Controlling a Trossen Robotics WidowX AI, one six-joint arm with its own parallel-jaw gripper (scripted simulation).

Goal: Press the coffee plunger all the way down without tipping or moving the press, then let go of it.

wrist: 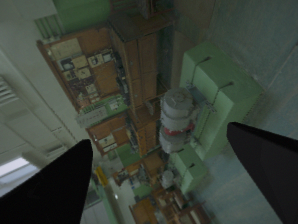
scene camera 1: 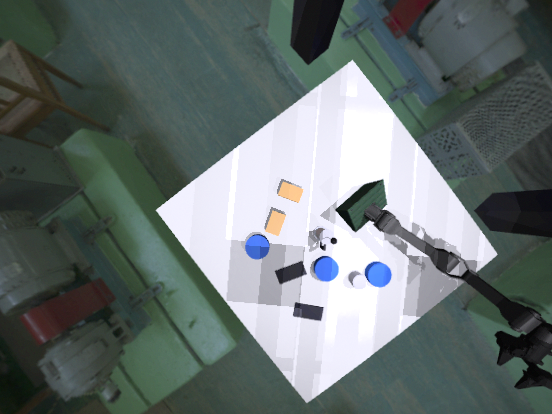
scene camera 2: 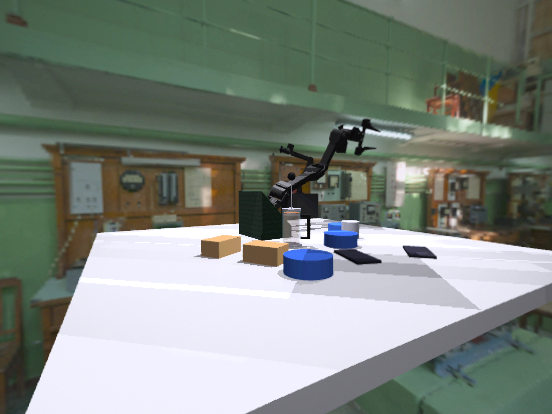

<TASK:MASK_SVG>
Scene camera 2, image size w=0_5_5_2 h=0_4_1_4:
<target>coffee press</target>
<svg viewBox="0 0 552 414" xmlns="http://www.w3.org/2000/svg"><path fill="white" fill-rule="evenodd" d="M291 172L288 174L288 179L291 180L291 208L282 208L282 243L289 243L289 247L302 246L300 239L310 239L311 215L301 215L301 208L292 208L292 180L296 176ZM301 217L307 217L307 237L300 236Z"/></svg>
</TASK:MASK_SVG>
